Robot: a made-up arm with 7 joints.
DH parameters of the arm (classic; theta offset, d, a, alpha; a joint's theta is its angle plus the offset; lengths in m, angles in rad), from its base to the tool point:
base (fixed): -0.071 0 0 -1.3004
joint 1: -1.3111 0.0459 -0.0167 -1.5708
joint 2: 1.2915 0 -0.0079 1.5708
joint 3: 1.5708 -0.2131 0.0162 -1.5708
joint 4: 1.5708 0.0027 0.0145 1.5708
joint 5: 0 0.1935 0 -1.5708
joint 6: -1.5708 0 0.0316 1.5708
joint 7: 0 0 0 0
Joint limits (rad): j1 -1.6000..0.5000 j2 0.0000..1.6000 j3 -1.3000..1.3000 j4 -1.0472..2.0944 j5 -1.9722..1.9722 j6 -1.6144..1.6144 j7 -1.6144..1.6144
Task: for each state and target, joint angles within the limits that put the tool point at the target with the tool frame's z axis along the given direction. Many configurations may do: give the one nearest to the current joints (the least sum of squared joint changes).
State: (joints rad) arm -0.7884 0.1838 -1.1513 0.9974 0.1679 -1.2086 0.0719
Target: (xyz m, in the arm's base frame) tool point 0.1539 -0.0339 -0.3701 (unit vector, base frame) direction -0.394 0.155 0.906
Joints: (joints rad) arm -0.5898 0.0974 -1.2294 1.1565 0.2026 -1.3711 0.0719
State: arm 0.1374 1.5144 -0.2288 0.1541 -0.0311 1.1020 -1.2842
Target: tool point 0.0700 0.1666 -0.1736 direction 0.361 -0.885 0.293
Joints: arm 0.5000 1.5960 -0.4082 -0.6683 -0.4438 0.3875 -1.2842
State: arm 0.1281 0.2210 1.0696 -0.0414 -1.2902 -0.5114 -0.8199
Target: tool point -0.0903 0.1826 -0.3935 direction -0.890 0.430 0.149
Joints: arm 0.1958 0.0000 0.9138 0.8436 -1.8382 0.0880 -0.8199
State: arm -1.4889 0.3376 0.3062 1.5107 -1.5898 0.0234 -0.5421
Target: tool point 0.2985 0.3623 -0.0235 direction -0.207 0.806 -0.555
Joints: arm -1.5156 1.2053 0.6148 1.8504 -1.9155 0.6138 -0.5421
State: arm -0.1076 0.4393 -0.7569 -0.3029 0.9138 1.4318 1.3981
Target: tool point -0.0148 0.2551 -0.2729 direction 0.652 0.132 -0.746
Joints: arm 0.5000 0.5199 0.1114 0.1597 1.2589 1.3973 1.3981
